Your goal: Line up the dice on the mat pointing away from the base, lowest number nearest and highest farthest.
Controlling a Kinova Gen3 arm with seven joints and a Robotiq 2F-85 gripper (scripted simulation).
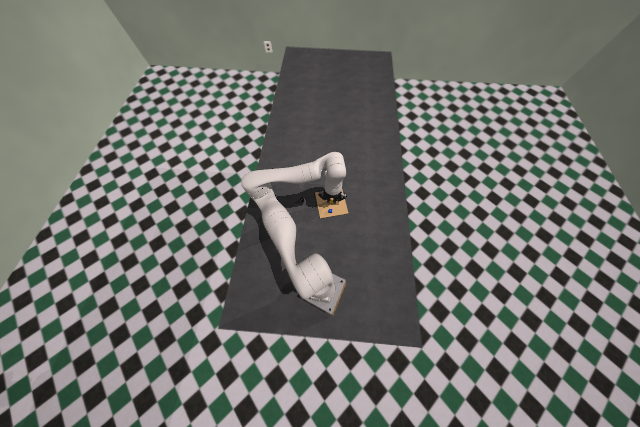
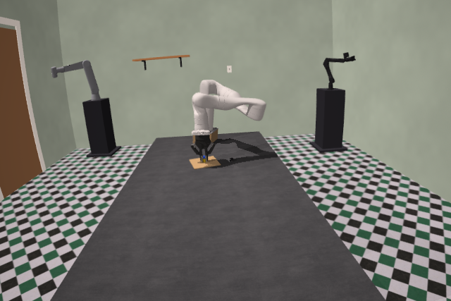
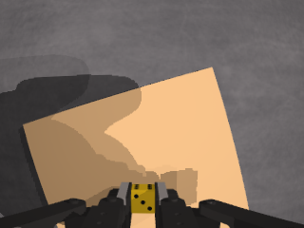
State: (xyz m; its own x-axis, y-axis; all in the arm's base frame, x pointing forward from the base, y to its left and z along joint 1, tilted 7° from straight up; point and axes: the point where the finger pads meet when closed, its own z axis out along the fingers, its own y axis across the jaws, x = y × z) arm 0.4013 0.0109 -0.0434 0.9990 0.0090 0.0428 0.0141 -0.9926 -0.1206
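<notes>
The yellow die lies 10 mm below my hand. The rest, counted from my hand: black die (150 mm to the left, 20 mm below); then blue die (50 mm behind, 10 mm below); then tan mat (20 mm below).
</notes>
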